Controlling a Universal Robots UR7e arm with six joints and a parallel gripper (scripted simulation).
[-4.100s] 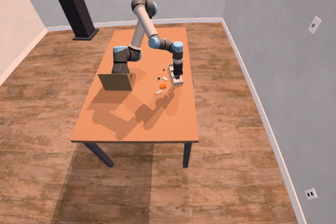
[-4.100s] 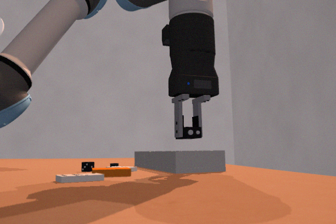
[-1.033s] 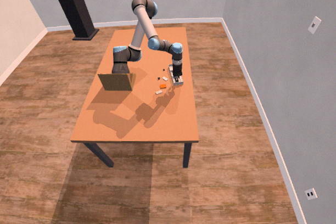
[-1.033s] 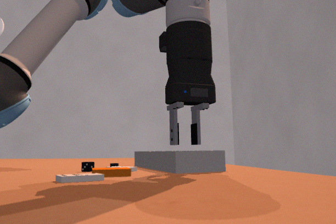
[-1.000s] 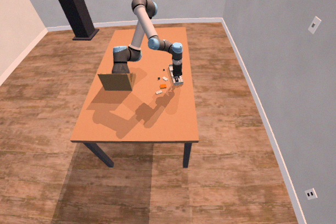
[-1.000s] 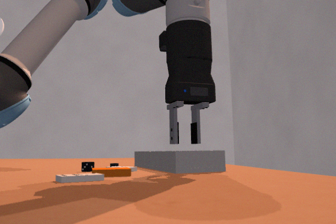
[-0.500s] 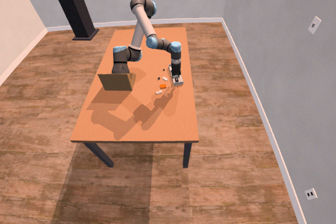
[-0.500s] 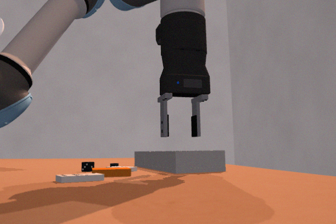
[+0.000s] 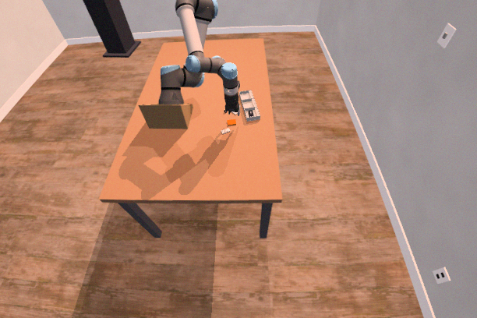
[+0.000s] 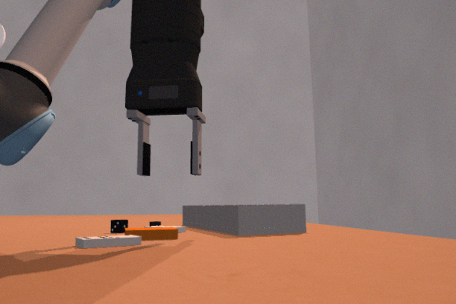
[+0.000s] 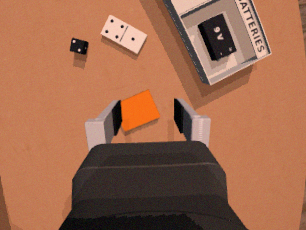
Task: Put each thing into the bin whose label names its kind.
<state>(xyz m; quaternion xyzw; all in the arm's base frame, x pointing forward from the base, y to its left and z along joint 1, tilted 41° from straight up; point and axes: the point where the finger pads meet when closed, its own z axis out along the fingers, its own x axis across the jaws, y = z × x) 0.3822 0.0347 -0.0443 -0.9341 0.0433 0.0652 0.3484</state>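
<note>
My hand is 20 mm past the orange domino, 10 mm to the left of it and 80 mm above it. Round my hand: black die (70 mm behind, 80 mm to the left, 80 mm below); then black 9V battery (90 mm ahead, 50 mm to the left, 70 mm below); then white piece (40 mm behind, 80 mm to the right, 80 mm below).
</note>
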